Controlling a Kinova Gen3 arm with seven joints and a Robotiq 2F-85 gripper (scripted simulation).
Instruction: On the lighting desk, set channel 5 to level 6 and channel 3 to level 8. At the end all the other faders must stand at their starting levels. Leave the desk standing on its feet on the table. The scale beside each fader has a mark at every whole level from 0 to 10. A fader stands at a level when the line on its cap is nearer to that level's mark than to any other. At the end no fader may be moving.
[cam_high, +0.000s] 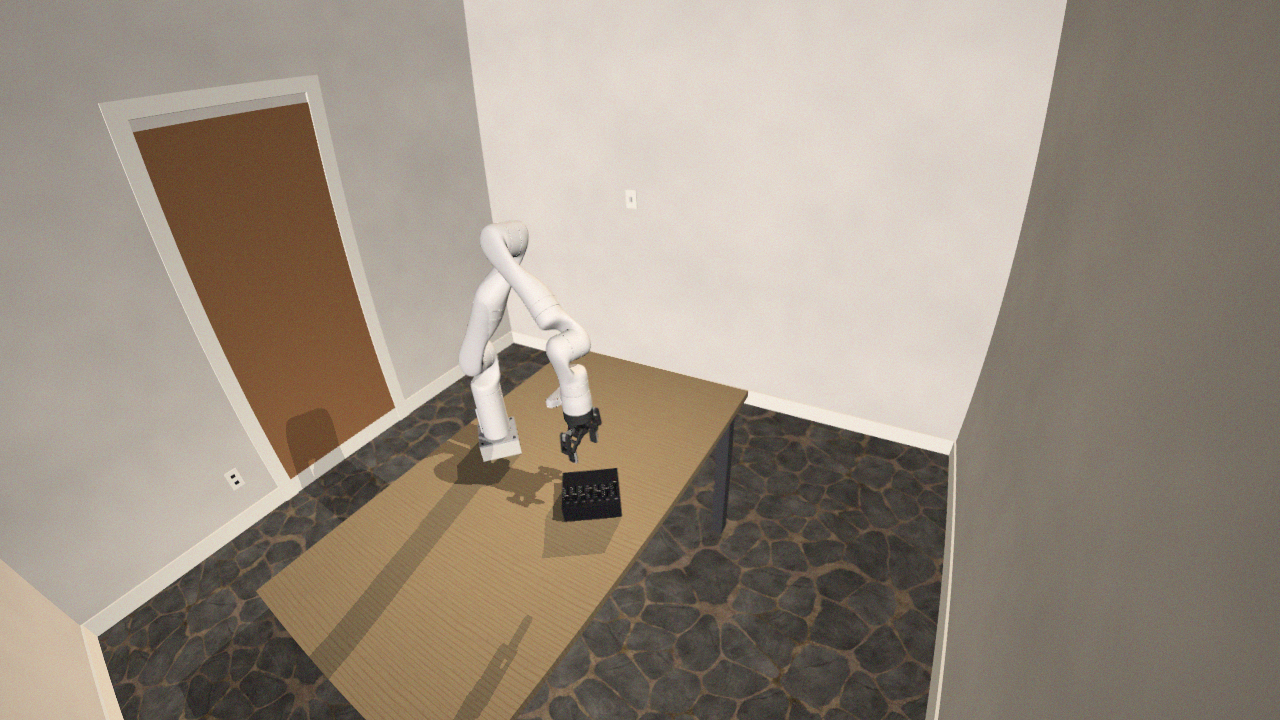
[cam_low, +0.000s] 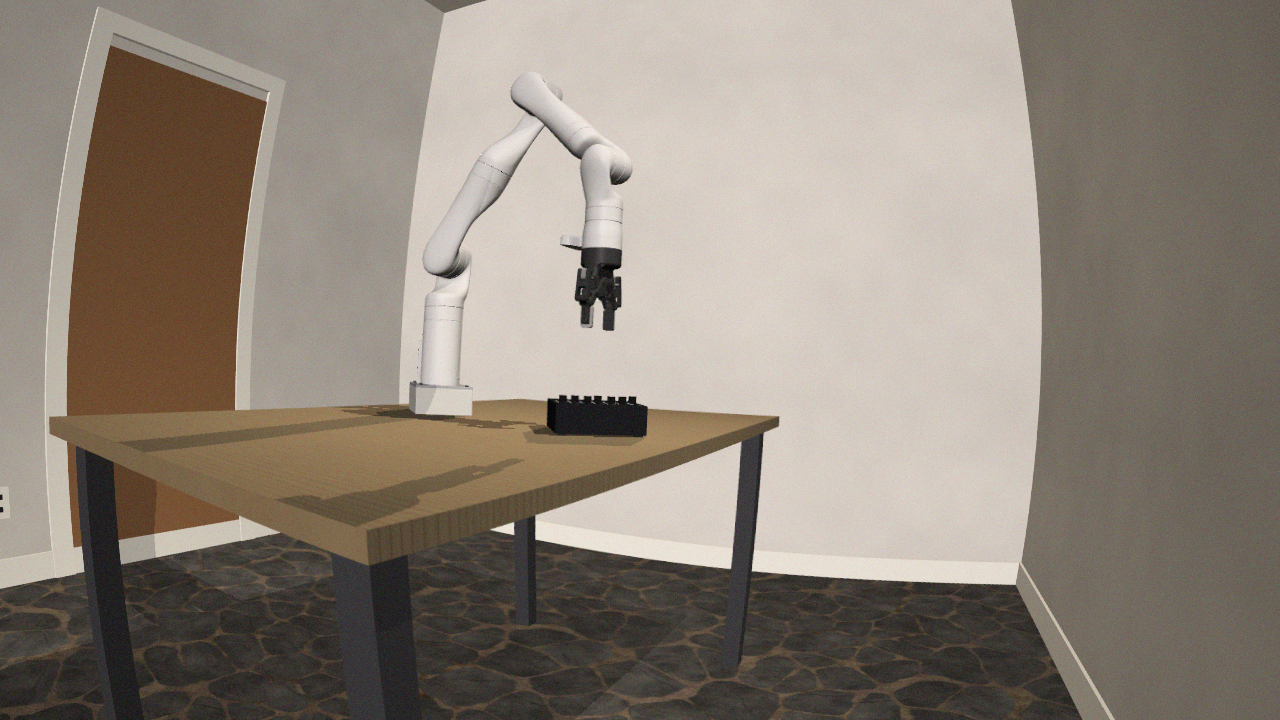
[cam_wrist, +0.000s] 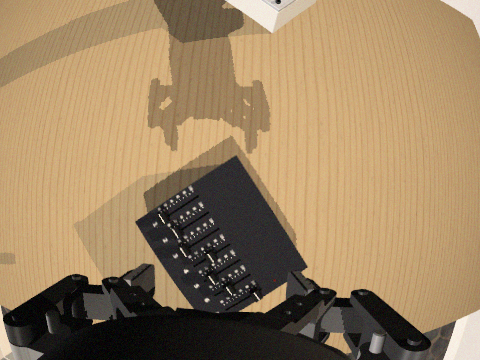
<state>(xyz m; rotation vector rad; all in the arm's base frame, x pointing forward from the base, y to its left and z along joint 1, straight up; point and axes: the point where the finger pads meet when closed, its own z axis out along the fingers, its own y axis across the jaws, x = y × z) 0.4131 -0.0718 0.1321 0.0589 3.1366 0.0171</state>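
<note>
Right now my hand is 130 mm above the channel 3 fader cap, 50 mm to the left of it and 10 mm short of it. The rest, counted from my hand: M fader cap 130 mm below, 60 mm ahead, 40 mm to the left; channel 4 fader cap 130 mm below, 10 mm to the right, 10 mm ahead; channel 5 fader cap 130 mm below, 40 mm ahead, 10 mm to the right.
</note>
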